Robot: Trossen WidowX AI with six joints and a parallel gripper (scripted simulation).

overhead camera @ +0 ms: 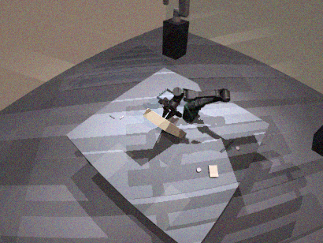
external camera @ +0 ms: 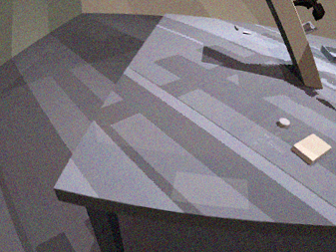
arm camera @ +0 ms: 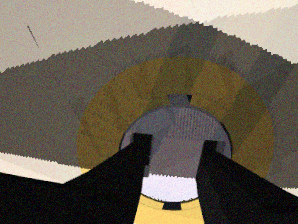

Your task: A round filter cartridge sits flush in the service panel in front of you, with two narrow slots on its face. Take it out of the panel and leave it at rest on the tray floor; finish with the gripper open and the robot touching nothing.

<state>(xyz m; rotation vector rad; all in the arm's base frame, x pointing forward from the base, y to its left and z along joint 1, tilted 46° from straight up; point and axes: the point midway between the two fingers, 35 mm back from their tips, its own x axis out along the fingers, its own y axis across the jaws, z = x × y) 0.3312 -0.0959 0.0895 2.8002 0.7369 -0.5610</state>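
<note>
Now: gripper tip 1 cm short of the round pale cartridge and 1 cm above it. From my gripper tip the other things lie so: service panel 8 cm below, 4 cm behind.
</note>
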